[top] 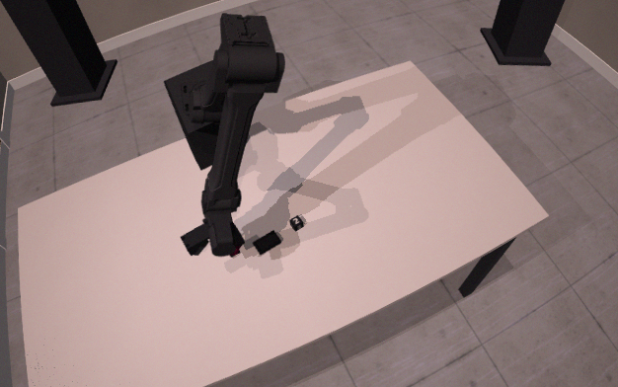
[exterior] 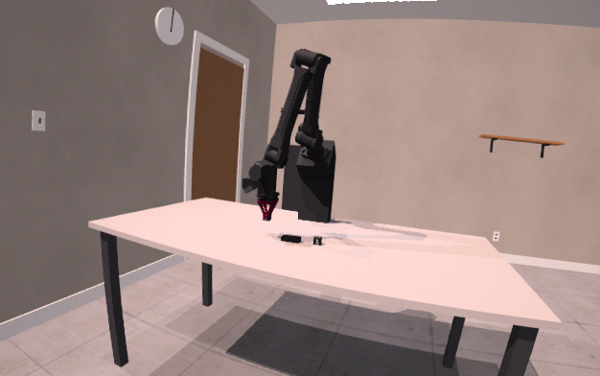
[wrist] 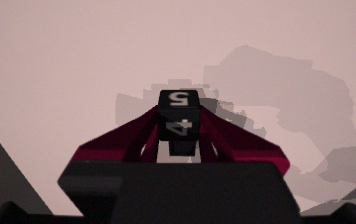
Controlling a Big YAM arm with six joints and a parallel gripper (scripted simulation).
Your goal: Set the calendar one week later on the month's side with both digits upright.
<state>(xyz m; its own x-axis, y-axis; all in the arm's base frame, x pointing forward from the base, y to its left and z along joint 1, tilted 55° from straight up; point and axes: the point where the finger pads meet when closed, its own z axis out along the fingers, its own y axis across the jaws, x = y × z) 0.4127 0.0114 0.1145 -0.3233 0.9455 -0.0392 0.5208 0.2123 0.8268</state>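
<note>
My hand is 9 cm to the right of the black tray, 8 cm above it and 6 cm past it. Round my hand: black calendar block right at my hand.
</note>
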